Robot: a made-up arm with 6 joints. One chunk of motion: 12 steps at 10 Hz.
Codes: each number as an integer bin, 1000 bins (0 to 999) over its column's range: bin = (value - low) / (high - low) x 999, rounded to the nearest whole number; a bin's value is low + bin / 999 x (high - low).
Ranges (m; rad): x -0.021..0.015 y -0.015..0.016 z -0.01..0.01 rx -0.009..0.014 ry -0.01..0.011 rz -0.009..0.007
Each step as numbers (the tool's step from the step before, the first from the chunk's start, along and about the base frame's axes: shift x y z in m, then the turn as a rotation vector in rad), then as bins.
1 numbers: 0.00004 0.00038 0.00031 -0.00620 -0.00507 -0.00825
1 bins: 584 496 515 122 235 47
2 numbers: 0.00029 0.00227 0.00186 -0.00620 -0.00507 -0.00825
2 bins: 591 557 592 122 235 47
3 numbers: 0.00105 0.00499 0.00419 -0.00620 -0.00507 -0.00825
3 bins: 612 644 709 122 235 47
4 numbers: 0.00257 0.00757 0.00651 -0.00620 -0.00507 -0.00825
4 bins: 654 727 825 122 235 47
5 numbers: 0.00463 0.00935 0.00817 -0.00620 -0.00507 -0.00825
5 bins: 711 785 908 122 235 47
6 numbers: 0.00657 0.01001 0.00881 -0.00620 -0.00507 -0.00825
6 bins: 765 806 940 122 235 47
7 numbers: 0.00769 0.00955 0.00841 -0.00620 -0.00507 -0.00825
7 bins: 796 791 920 122 235 47
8 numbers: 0.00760 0.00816 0.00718 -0.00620 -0.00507 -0.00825
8 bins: 794 746 858 122 235 47
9 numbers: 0.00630 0.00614 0.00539 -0.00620 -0.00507 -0.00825
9 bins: 758 681 769 122 235 47
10 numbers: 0.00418 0.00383 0.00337 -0.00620 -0.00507 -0.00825
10 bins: 699 607 668 122 235 47
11 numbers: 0.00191 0.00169 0.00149 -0.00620 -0.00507 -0.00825
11 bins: 636 538 574 122 235 47
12 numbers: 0.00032 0.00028 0.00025 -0.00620 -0.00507 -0.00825
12 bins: 592 492 512 122 235 47
